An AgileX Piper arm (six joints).
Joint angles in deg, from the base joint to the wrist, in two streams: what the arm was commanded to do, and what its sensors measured. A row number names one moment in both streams.
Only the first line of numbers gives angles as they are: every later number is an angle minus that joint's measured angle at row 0.
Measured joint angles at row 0: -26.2 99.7 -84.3 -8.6 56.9 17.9
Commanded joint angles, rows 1 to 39: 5.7 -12.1 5.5 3.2 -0.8 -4.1; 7.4 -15.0 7.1 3.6 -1.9 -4.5; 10.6 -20.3 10.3 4.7 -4.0 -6.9; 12.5 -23.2 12.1 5.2 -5.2 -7.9; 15.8 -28.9 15.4 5.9 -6.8 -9.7; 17.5 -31.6 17.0 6.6 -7.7 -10.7; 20.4 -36.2 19.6 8.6 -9.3 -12.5; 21.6 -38.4 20.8 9.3 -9.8 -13.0; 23.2 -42.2 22.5 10.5 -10.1 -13.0; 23.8 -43.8 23.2 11.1 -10.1 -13.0; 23.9 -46.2 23.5 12.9 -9.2 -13.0; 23.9 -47.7 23.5 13.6 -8.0 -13.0; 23.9 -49.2 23.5 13.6 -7.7 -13.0; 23.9 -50.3 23.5 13.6 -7.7 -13.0; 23.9 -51.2 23.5 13.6 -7.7 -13.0; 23.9 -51.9 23.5 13.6 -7.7 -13.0; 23.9 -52.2 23.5 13.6 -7.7 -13.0; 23.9 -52.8 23.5 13.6 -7.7 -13.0; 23.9 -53.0 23.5 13.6 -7.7 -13.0; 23.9 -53.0 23.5 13.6 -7.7 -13.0; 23.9 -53.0 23.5 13.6 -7.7 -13.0; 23.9 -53.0 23.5 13.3 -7.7 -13.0; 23.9 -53.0 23.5 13.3 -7.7 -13.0; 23.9 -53.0 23.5 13.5 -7.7 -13.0; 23.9 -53.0 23.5 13.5 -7.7 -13.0; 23.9 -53.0 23.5 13.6 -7.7 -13.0; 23.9 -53.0 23.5 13.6 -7.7 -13.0; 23.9 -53.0 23.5 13.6 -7.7 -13.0; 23.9 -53.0 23.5 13.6 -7.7 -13.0; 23.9 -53.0 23.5 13.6 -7.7 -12.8; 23.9 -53.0 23.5 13.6 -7.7 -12.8; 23.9 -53.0 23.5 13.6 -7.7 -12.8; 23.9 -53.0 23.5 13.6 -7.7 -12.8; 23.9 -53.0 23.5 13.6 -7.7 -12.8; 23.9 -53.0 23.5 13.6 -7.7 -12.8; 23.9 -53.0 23.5 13.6 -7.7 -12.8; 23.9 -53.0 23.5 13.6 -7.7 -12.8; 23.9 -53.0 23.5 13.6 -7.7 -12.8; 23.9 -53.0 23.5 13.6 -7.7 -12.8
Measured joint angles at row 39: 23.8 -52.6 23.4 13.3 -7.5 -12.6
